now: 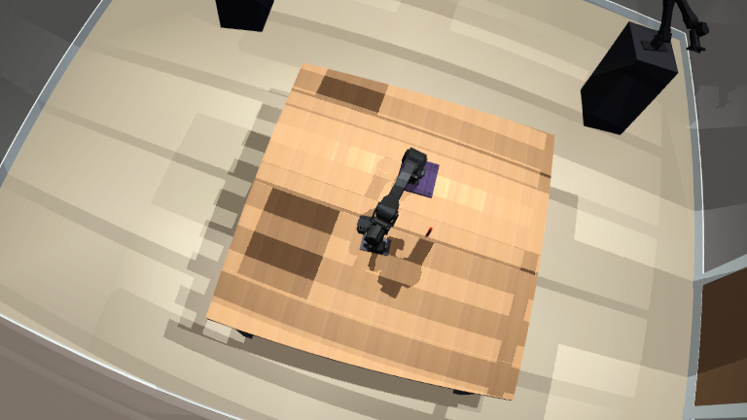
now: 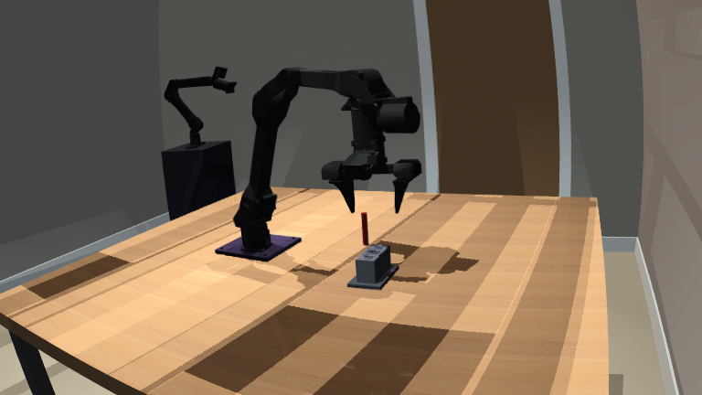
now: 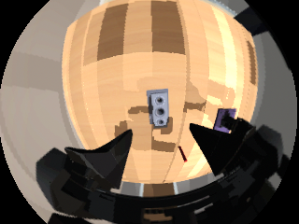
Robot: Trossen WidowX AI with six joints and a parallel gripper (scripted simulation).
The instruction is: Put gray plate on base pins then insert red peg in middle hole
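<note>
My gripper tip is now 90 mm past the red peg, 210 mm to the right of it and 100 mm above it. The rest, counted from my gripper tip: gray plate: 10 mm behind, 100 mm below.
</note>
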